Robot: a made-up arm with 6 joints. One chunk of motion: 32 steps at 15 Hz.
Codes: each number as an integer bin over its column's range. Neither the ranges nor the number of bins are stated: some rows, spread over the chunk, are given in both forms.
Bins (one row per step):
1: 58 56 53 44 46 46
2: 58 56 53 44 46 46
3: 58 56 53 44 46 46
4: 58 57 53 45 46 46
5: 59 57 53 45 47 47
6: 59 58 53 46 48 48
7: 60 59 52 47 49 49
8: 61 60 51 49 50 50
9: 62 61 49 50 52 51
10: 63 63 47 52 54 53
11: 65 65 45 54 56 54
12: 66 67 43 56 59 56
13: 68 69 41 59 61 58
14: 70 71 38 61 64 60
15: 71 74 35 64 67 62
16: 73 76 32 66 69 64
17: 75 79 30 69 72 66
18: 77 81 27 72 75 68
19: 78 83 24 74 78 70
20: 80 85 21 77 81 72
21: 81 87 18 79 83 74
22: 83 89 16 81 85 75
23: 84 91 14 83 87 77
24: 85 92 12 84 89 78
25: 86 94 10 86 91 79
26: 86 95 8 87 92 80
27: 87 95 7 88 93 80
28: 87 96 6 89 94 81
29: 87 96 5 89 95 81
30: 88 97 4 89 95 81
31: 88 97 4 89 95 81
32: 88 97 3 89 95 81
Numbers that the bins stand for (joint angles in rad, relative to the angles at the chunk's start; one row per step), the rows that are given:
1: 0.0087 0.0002 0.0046 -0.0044 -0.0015 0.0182
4: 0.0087 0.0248 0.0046 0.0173 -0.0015 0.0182
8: 0.0929 0.0988 -0.0152 0.1041 0.0288 0.1345
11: 0.2053 0.2220 -0.0745 0.2127 0.0742 0.2509
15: 0.3737 0.4438 -0.1735 0.4299 0.1576 0.4836
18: 0.5422 0.6164 -0.2527 0.6036 0.2182 0.6582
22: 0.7107 0.8135 -0.3616 0.7991 0.2939 0.8618
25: 0.7949 0.9368 -0.4210 0.9077 0.3394 0.9782
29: 0.8230 0.9861 -0.4705 0.9728 0.3697 1.0364
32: 0.8511 1.0107 -0.4903 0.9728 0.3697 1.0364
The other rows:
2: 0.0087 0.0002 0.0046 -0.0044 -0.0015 0.0182
3: 0.0087 0.0002 0.0046 -0.0044 -0.0015 0.0182
5: 0.0368 0.0248 0.0046 0.0173 0.0061 0.0473
6: 0.0368 0.0495 0.0046 0.0390 0.0136 0.0764
7: 0.0648 0.0741 -0.0053 0.0607 0.0212 0.1055
9: 0.1210 0.1234 -0.0349 0.1259 0.0439 0.1636
10: 0.1491 0.1727 -0.0547 0.1693 0.0591 0.2218
12: 0.2333 0.2713 -0.0943 0.2562 0.0970 0.3091
13: 0.2895 0.3206 -0.1141 0.3213 0.1121 0.3673
14: 0.3457 0.3699 -0.1438 0.3647 0.1348 0.4255
16: 0.4299 0.4931 -0.2032 0.4733 0.1727 0.5418
17: 0.4861 0.5671 -0.2230 0.5385 0.1955 0.6000
19: 0.5703 0.6657 -0.2824 0.6471 0.2409 0.7164
20: 0.6265 0.7149 -0.3121 0.7122 0.2636 0.7745
21: 0.6545 0.7642 -0.3418 0.7557 0.2788 0.8327
23: 0.7388 0.8628 -0.3814 0.8425 0.3091 0.9200
24: 0.7669 0.8875 -0.4012 0.8642 0.3242 0.9491
26: 0.7949 0.9614 -0.4408 0.9294 0.3470 1.0073
27: 0.8230 0.9614 -0.4507 0.9511 0.3545 1.0073
28: 0.8230 0.9861 -0.4606 0.9728 0.3621 1.0364
30: 0.8511 1.0107 -0.4804 0.9728 0.3697 1.0364
31: 0.8511 1.0107 -0.4804 0.9728 0.3697 1.0364

